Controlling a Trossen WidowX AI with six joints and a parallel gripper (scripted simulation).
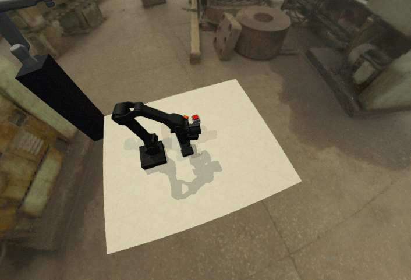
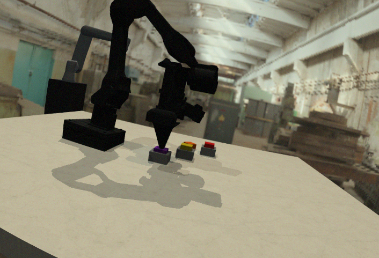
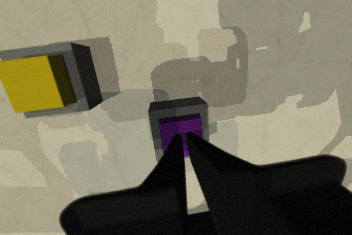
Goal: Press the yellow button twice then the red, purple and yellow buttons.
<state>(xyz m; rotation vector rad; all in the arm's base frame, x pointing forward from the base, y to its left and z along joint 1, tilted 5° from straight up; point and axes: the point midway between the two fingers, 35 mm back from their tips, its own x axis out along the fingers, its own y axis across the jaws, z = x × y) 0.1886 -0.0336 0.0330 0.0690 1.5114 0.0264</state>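
Right now my gripper tip is 10 mm above the purple button. The rest, counted from my gripper tip: red button 120 mm ahead, 190 mm to the left; orange block 60 mm ahead, 220 mm to the left, 20 mm below; yellow button 60 mm ahead, 90 mm to the left.
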